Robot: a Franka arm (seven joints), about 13 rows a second.
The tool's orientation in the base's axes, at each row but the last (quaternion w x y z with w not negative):
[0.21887, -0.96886, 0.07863, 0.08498]
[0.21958, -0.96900, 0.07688, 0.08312]
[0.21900, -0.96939, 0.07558, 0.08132]
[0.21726, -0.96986, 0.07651, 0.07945]
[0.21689, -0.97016, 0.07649, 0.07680]
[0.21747, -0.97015, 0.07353, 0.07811]
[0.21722, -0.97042, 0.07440, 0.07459]
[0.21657, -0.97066, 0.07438, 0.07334]
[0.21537, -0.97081, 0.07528, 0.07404]
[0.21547, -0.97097, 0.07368, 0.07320]
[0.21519, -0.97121, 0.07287, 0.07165]
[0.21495, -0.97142, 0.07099, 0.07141]
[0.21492, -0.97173, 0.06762, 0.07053]
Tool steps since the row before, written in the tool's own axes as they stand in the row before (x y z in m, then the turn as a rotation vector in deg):
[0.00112, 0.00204, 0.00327, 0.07, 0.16, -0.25]
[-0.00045, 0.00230, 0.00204, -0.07, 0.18, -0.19]
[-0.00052, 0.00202, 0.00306, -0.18, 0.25, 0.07]
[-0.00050, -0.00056, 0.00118, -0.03, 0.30, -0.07]
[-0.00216, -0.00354, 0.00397, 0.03, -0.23, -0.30]
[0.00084, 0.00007, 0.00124, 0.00, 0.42, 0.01]
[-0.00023, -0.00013, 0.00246, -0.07, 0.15, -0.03]
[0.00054, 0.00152, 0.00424, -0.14, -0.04, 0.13]
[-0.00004, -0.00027, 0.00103, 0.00, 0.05, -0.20]
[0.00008, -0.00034, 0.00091, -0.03, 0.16, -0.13]
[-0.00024, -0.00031, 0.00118, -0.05, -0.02, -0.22]
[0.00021, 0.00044, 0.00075, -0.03, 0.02, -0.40]
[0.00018, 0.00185, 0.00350, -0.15, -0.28, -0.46]
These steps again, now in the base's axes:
[0.00028, -0.00052, -0.00397, 0.07, -0.26, 0.14]
[-0.00112, -0.00111, -0.00268, -0.08, -0.24, 0.11]
[-0.00126, -0.00041, -0.00346, -0.23, -0.17, -0.13]
[-0.00053, 0.00107, -0.00073, -0.08, -0.30, -0.05]
[-0.00193, 0.00513, -0.00171, 0.11, 0.07, 0.36]
[0.00066, 0.00038, -0.00129, -0.08, -0.37, -0.18]
[-0.00048, 0.00121, -0.00211, -0.09, -0.14, -0.02]
[-0.00021, 0.00041, -0.00451, -0.14, 0.11, -0.08]
[-0.00011, 0.00069, -0.00081, 0.01, -0.13, 0.16]
[0.00004, 0.00069, -0.00069, -0.04, -0.20, 0.06]
[-0.00031, 0.00081, -0.00089, -0.02, -0.07, 0.21]
[0.00005, -0.00010, -0.00089, 0.01, -0.19, 0.36]
[-0.00050, -0.00019, -0.00393, -0.05, 0.07, 0.55]

